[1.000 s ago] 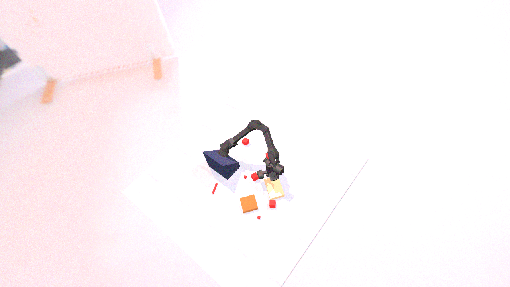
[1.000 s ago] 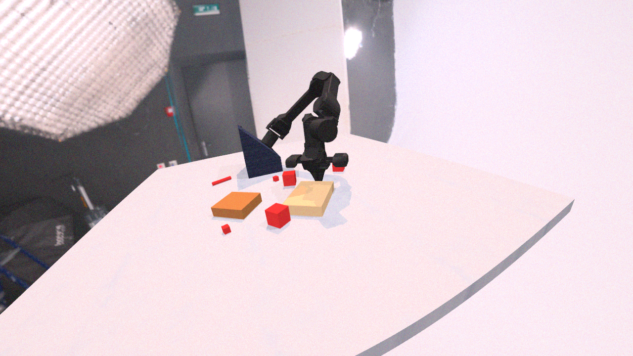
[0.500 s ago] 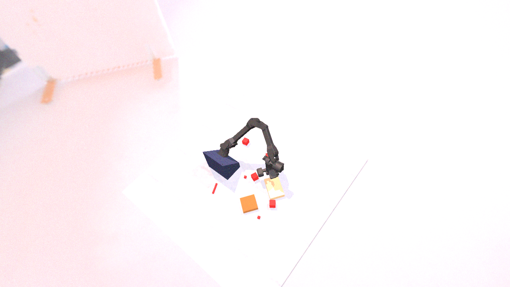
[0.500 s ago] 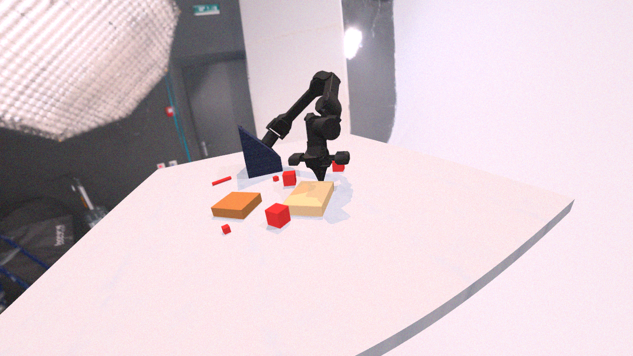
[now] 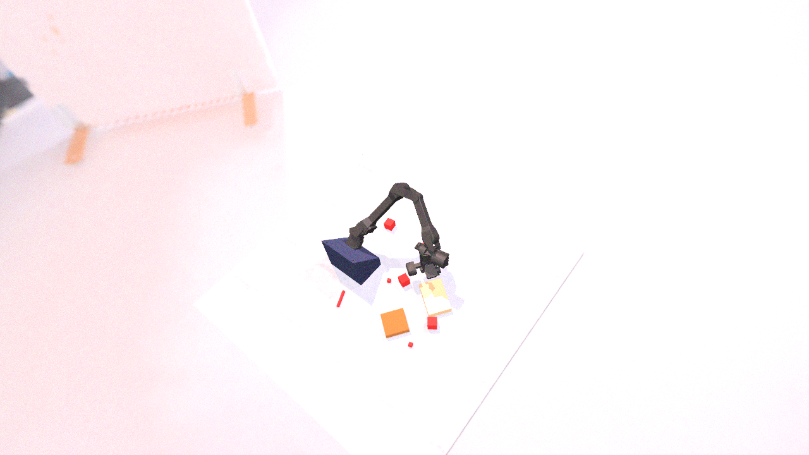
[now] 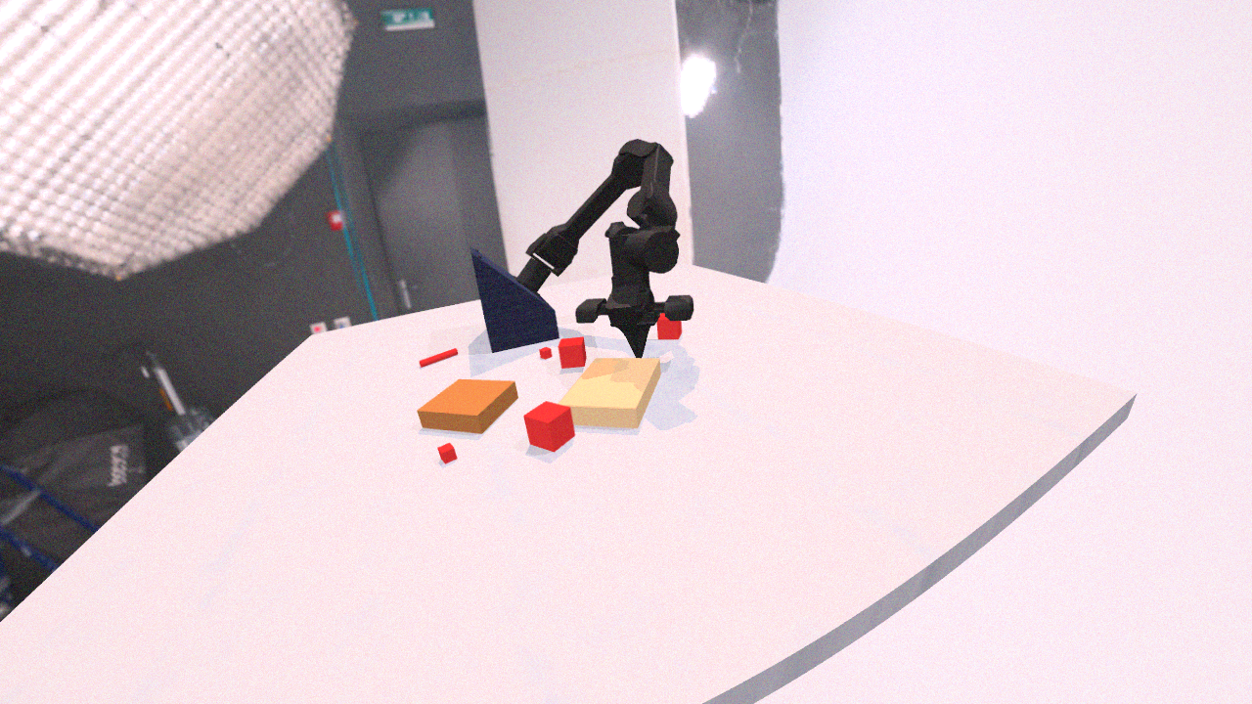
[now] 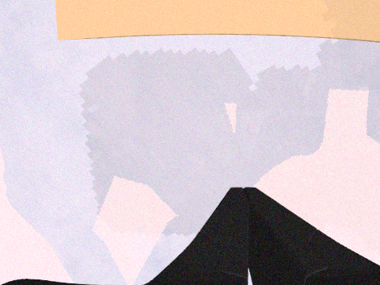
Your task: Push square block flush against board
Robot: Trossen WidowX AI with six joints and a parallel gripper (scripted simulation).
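Right now the orange square block is 280 mm to the right of my gripper tip, 40 mm ahead of it and 10 mm above it. From my gripper tip the other things lie so: tan board (100 mm ahead, 80 mm to the right, 10 mm above); then red stick (340 mm to the right, 240 mm behind).
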